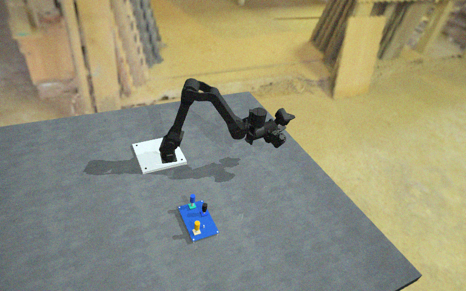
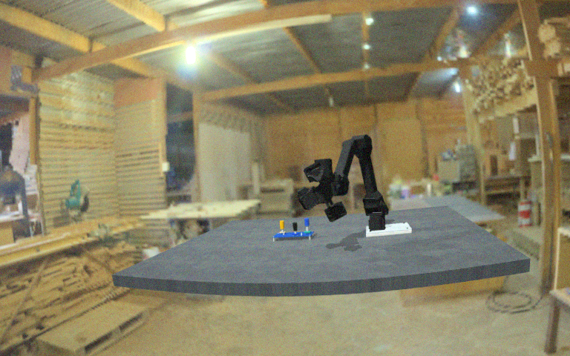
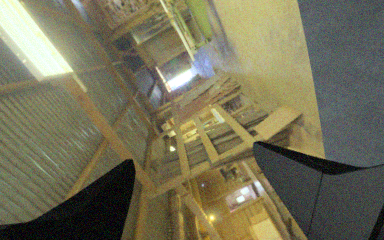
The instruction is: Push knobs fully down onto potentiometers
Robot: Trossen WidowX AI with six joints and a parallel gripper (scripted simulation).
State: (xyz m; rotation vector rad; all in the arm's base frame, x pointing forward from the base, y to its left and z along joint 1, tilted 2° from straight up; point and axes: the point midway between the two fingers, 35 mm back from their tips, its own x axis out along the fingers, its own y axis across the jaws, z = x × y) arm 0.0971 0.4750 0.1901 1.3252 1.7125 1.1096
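Right now the black knob is 250 mm ahead of my gripper tip, 430 mm to the right of it and 170 mm below it. Also, from my gripper tip: orange knob: 320 mm ahead, 470 mm to the right, 170 mm below.
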